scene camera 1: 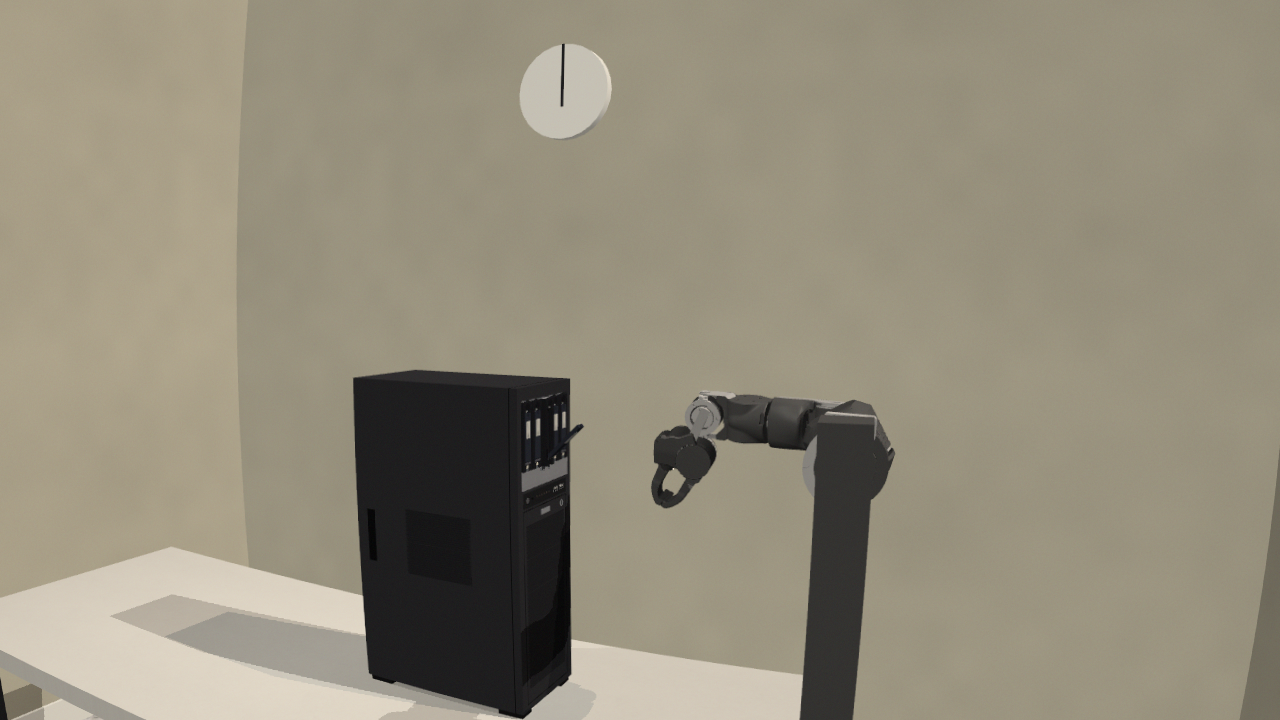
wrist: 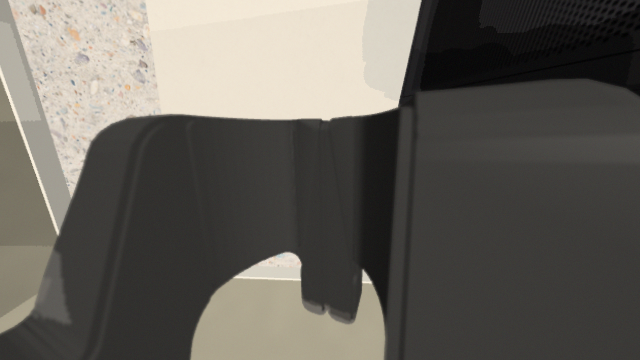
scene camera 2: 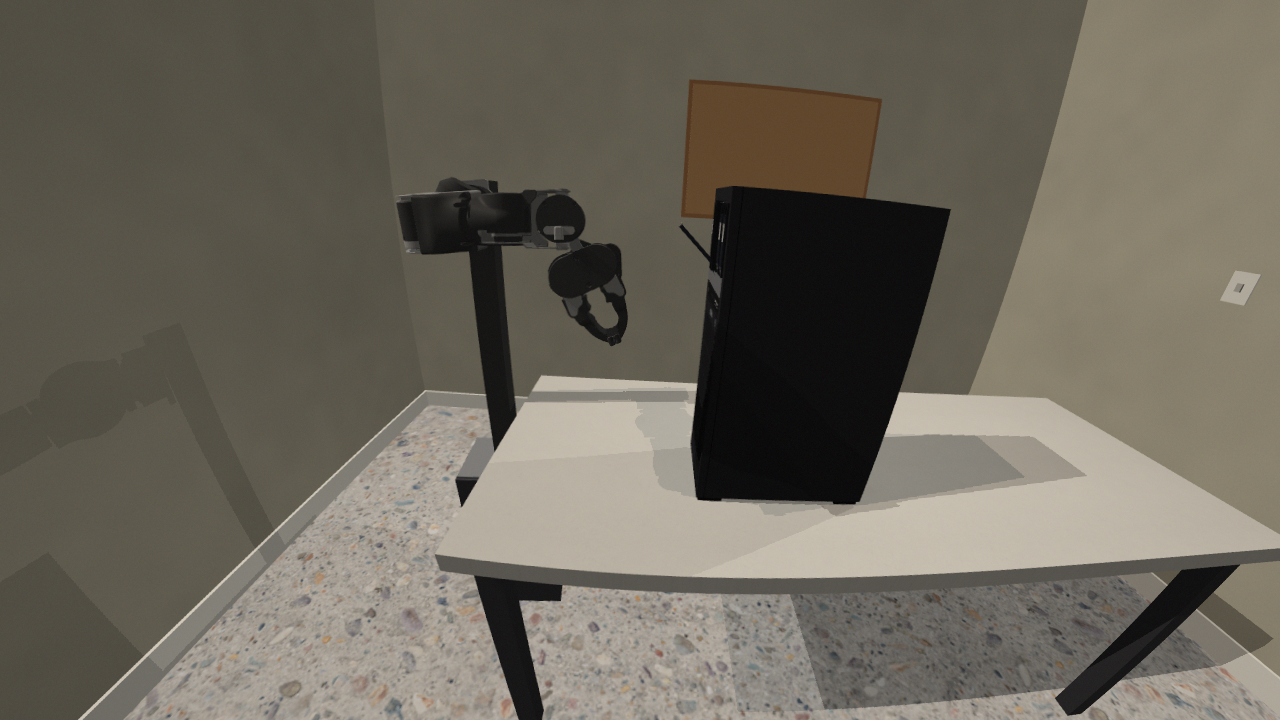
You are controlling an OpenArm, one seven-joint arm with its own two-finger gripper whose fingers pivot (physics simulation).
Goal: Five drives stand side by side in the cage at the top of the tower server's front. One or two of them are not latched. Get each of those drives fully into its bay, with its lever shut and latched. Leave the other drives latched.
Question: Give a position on a black tower server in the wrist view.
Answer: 448, 51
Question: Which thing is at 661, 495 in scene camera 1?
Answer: The gripper.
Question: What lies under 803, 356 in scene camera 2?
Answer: A black tower server.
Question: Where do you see a black tower server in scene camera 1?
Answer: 466, 581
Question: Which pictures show the gripper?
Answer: Scene camera 1, the wrist view and scene camera 2: all of them.
